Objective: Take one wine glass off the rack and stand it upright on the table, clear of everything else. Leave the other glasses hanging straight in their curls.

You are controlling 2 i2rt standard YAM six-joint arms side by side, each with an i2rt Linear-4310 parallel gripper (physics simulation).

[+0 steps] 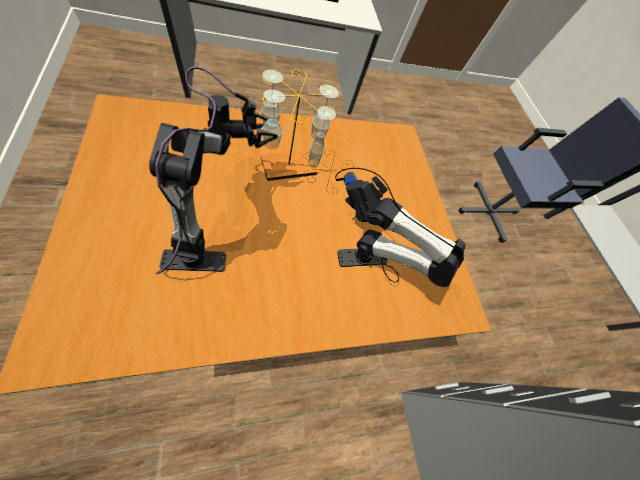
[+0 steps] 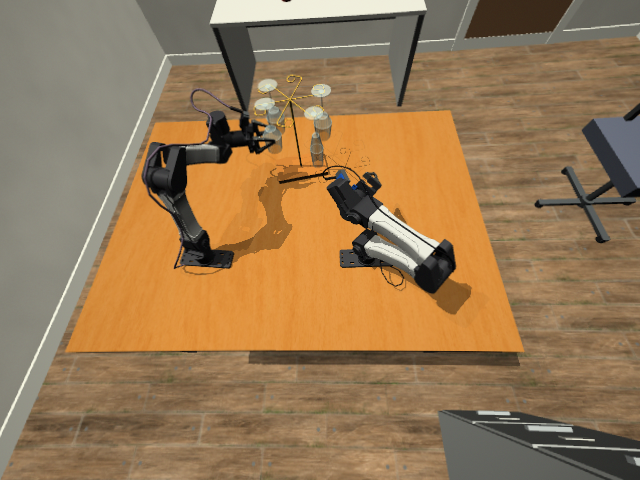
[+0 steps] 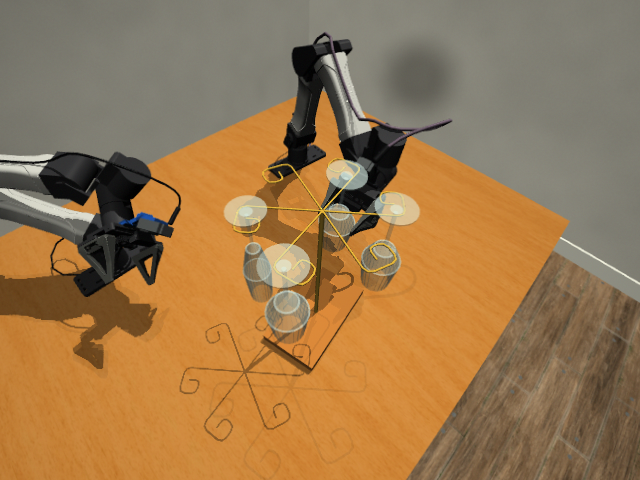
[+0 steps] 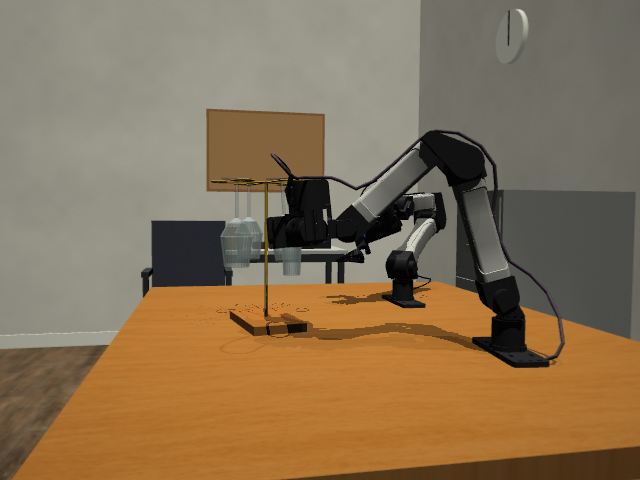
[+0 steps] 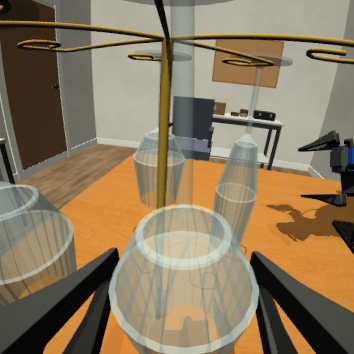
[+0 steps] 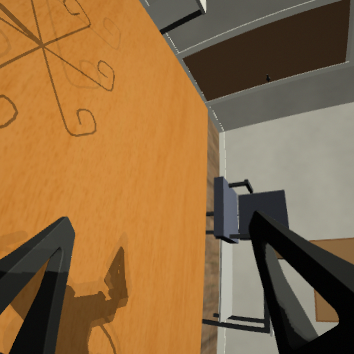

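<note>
The gold rack (image 1: 295, 129) (image 3: 318, 273) (image 4: 266, 248) (image 5: 164, 125) stands upright on its wooden base. My left gripper (image 2: 272, 134) (image 3: 339, 221) (image 5: 183, 258) is shut on the bowl of an upside-down wine glass (image 3: 338, 235) (image 5: 185, 300). Its foot (image 3: 346, 174) is level with a curl; whether it rests there I cannot tell. Three others hang foot-up from curls: a narrow glass (image 2: 316, 149) (image 3: 256, 268) (image 5: 235, 195), a round one (image 3: 287, 320) (image 5: 159, 170) and another round one (image 3: 380, 268) (image 5: 35, 245). My right gripper (image 3: 129, 282) (image 6: 162, 222) is open and empty, away from the rack.
The rack's base (image 3: 330, 335) (image 4: 258, 326) sits on the wooden table (image 1: 155, 320) (image 4: 258, 403). Two curls, one (image 3: 272, 175) near my left arm and another (image 3: 382, 253) at the right, hold no glass. A chair (image 1: 537, 175) stands beyond the table's right edge.
</note>
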